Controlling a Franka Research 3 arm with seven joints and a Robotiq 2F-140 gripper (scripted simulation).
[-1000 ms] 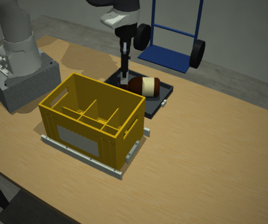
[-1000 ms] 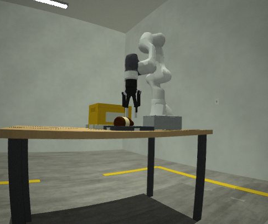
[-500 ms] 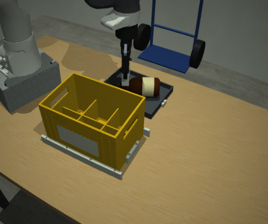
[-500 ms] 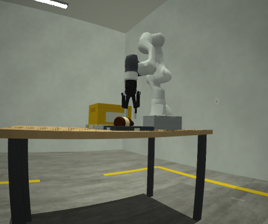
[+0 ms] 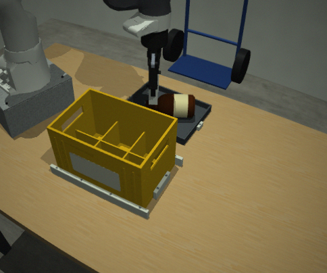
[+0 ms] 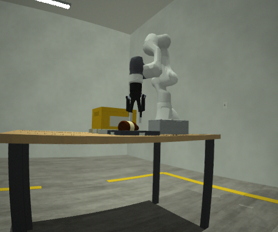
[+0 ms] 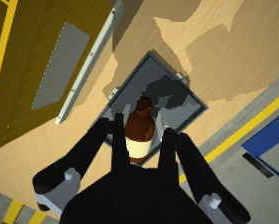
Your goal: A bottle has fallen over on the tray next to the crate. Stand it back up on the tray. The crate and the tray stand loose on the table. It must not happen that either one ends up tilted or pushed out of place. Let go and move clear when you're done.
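My hand is 60 mm above the bottle, 40 mm short of it and 20 mm to the right of it. From my hand the other things lie so: yellow crate 250 mm to the right, 30 mm ahead, 20 mm below; tray 90 mm below, 30 mm ahead, 20 mm to the left.
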